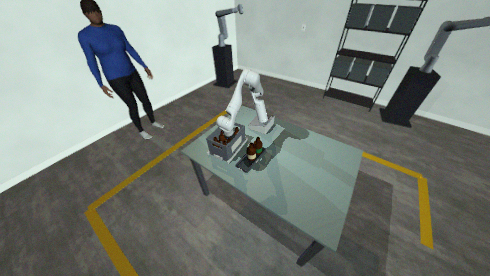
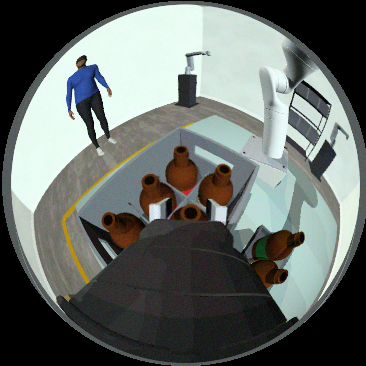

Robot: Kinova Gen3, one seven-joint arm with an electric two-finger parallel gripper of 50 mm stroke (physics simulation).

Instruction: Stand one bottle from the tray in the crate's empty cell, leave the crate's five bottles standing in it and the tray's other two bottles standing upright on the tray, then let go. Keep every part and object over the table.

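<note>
Green-labelled bottle (image 2: 277,245), visible. Gripper (image 2: 188,205), visible.
</note>
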